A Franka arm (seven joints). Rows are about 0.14 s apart.
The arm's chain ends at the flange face. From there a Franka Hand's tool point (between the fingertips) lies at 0.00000 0.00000 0.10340 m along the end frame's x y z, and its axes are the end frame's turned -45 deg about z.
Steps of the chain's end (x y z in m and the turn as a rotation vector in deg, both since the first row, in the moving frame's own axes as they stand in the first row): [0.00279, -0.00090, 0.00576, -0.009, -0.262, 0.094]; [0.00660, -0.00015, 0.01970, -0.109, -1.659, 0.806]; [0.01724, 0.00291, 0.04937, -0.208, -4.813, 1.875]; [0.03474, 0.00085, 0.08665, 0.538, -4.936, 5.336]
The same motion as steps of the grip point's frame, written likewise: [0.00226, 0.00101, 0.00576, 0.179, -0.192, 0.094]; [0.00253, 0.00257, 0.01966, 1.096, -1.250, 0.806]; [0.00383, 0.00827, 0.04900, 3.256, -3.550, 1.875]; [0.01869, 0.01794, 0.08626, 3.871, -3.110, 5.336]
